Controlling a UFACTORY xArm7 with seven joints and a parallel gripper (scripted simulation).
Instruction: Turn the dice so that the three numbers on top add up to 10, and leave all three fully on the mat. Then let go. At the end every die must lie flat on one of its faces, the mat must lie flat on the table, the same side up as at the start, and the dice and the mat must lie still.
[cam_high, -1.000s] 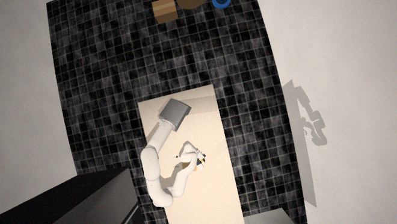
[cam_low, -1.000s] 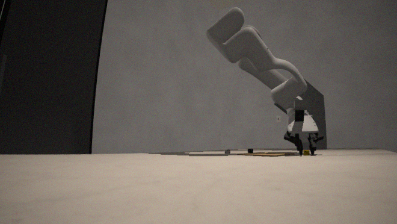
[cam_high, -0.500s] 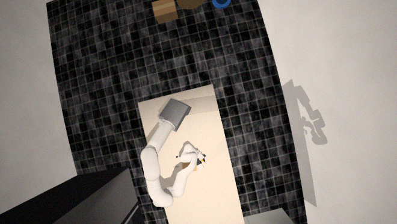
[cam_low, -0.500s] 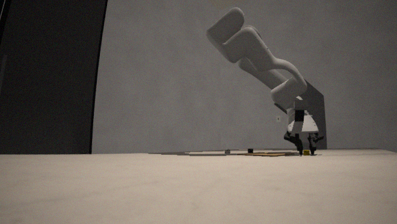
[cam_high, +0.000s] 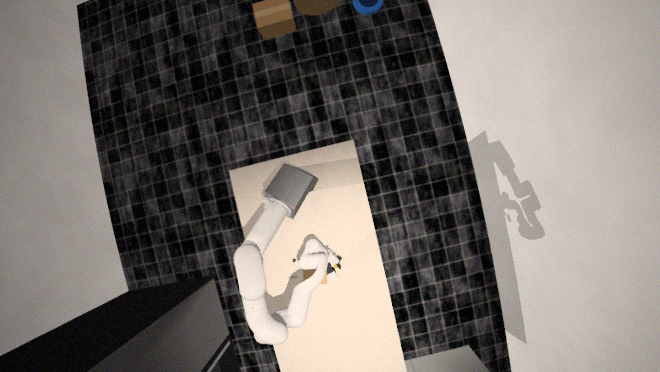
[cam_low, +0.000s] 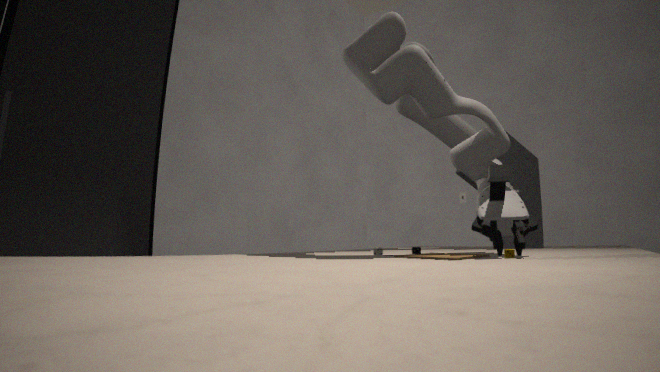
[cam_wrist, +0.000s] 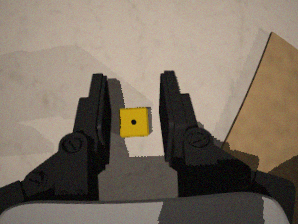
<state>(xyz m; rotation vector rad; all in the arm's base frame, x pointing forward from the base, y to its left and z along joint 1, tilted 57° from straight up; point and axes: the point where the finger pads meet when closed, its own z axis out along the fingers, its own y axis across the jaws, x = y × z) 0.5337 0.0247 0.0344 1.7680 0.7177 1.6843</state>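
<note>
Now: hand 20 mm above the yellow die. The rest, counted from my hand: pale die 260 mm to the right, 90 mm behind, 20 mm below; tan mat 120 mm to the right, 40 mm behind, 30 mm below; black die 180 mm to the right, 160 mm behind, 20 mm below.
</note>
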